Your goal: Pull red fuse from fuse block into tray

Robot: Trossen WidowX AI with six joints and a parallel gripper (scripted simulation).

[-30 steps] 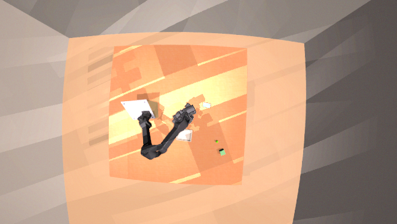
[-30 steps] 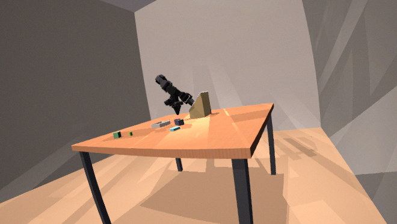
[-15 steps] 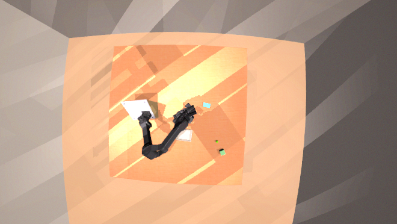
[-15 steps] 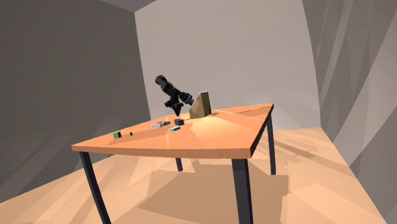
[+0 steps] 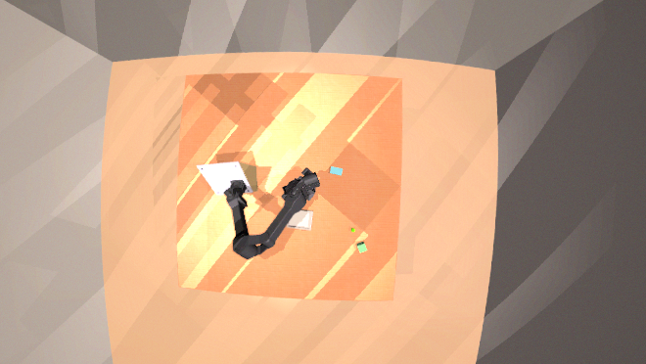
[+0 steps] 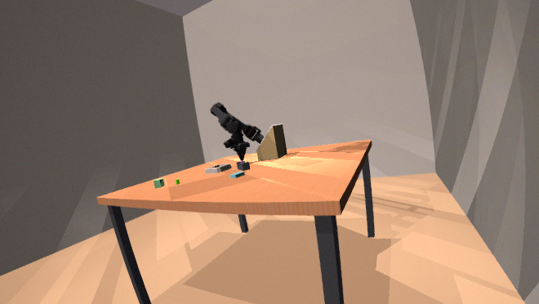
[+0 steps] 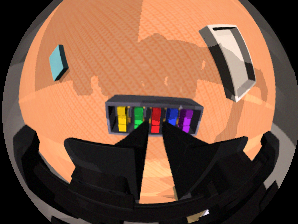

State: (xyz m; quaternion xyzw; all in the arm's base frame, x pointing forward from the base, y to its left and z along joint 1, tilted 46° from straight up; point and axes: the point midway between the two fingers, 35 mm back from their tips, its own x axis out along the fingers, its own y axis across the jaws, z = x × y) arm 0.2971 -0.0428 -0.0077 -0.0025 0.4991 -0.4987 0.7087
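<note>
The red fuse lies 2 cm below my gripper tip. Round my gripper tip: light blue flat piece (19 cm ahead, 7 cm to the left, 4 cm below); small green piece (26 cm ahead, 26 cm to the right, 4 cm below); grey tray (2 cm behind, 18 cm to the right, 5 cm below).
</note>
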